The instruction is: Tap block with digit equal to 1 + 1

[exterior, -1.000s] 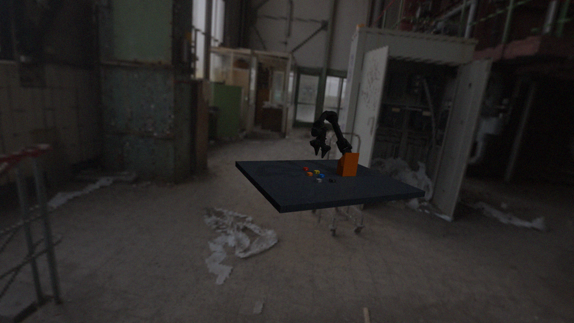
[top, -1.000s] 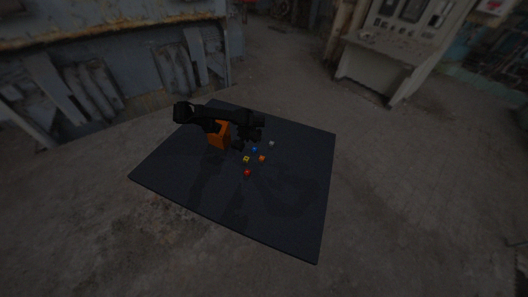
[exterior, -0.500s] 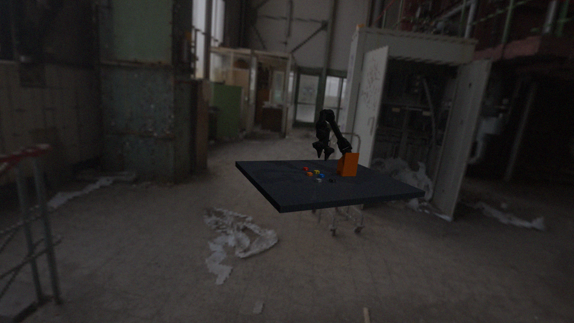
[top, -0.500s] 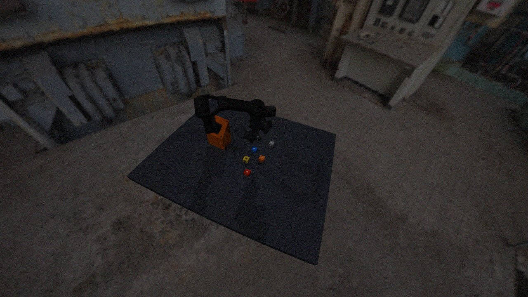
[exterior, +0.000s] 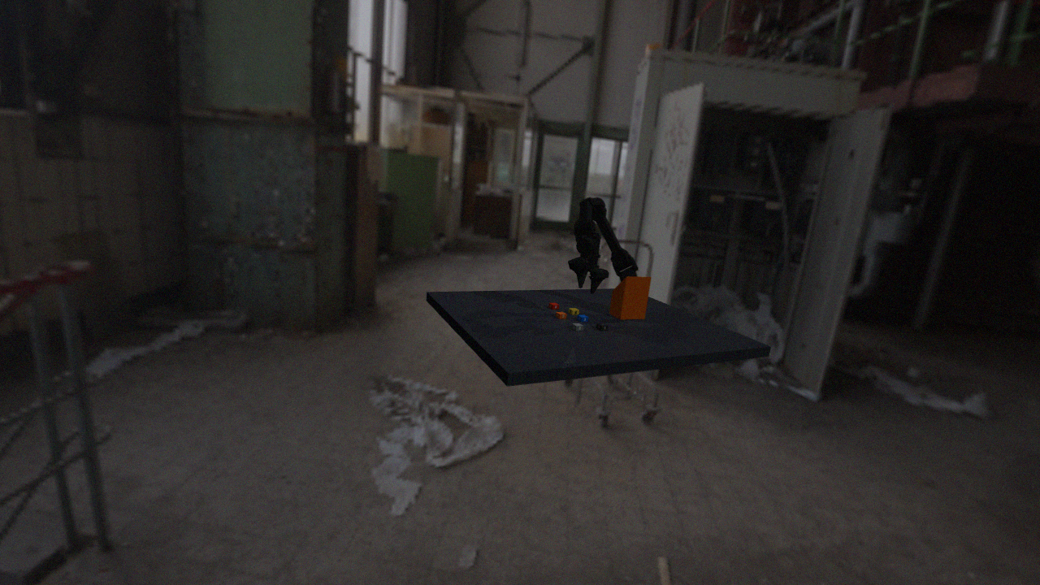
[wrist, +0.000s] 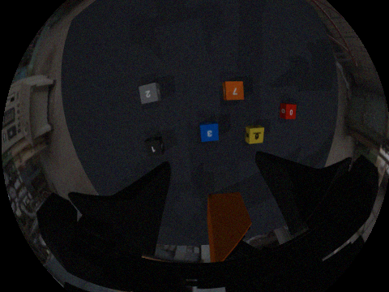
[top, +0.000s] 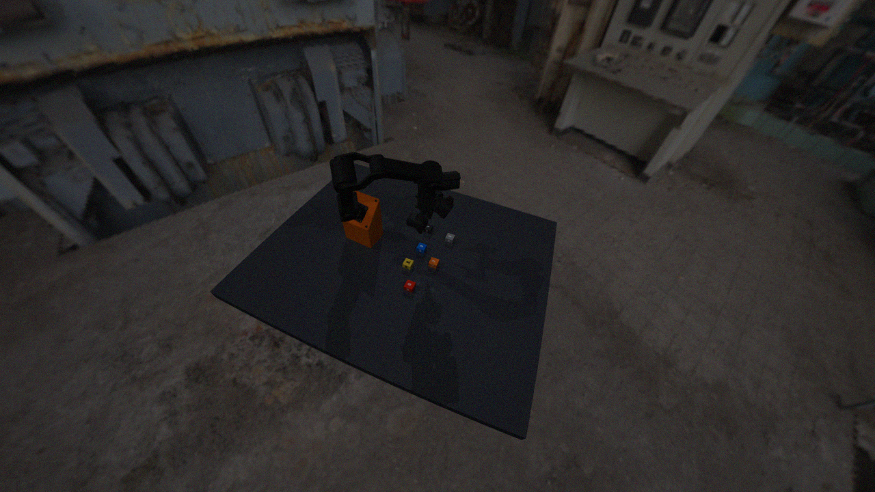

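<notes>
My gripper tip is now 6 cm short of the grey block, 10 cm to the right of it and 11 cm above it. From my gripper tip the other things lie so: blue block: 1 cm behind, 1 cm to the right, 11 cm below; then yellow block: 1 cm behind, 10 cm to the right, 11 cm below; then orange block: 7 cm ahead, 5 cm to the right, 11 cm below.
</notes>
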